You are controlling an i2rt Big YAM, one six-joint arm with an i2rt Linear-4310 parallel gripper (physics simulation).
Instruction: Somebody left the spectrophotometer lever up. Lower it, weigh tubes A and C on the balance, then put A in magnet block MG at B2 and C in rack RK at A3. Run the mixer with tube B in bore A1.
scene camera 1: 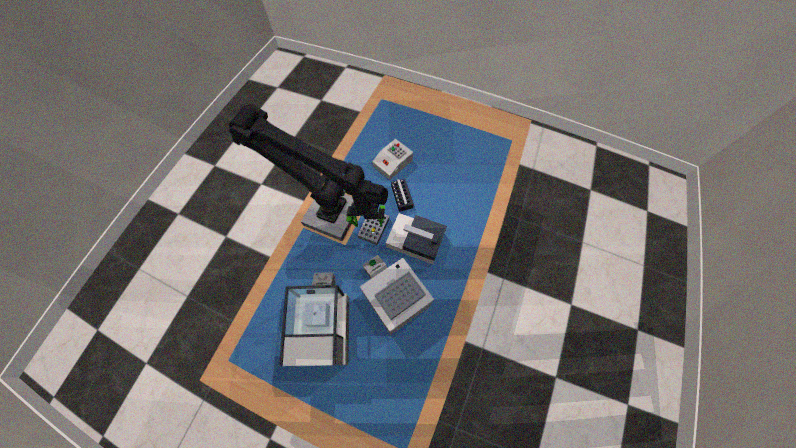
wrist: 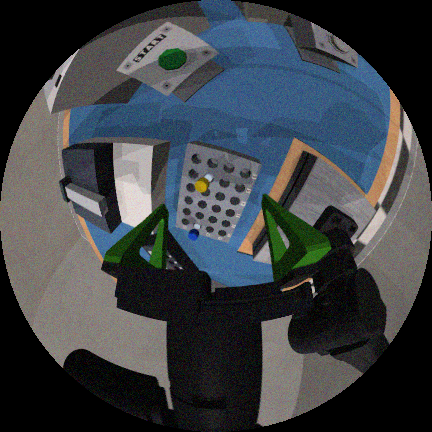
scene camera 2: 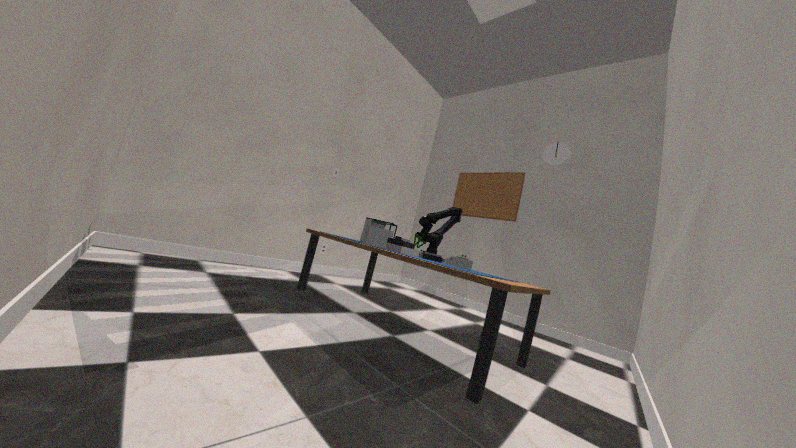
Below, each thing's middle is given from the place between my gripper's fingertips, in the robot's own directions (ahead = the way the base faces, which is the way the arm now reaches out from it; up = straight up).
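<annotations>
There's a glass-box balance [scene camera 1: 315,330] that sits 420 mm to the right of my hand and 40 mm above it. The START button box [wrist: 170,59] is 150 mm to the right of my hand, 100 mm ahead of it and 30 mm below it, and going by their middles, that box is the nearest to my hand of the things named here.
</annotations>
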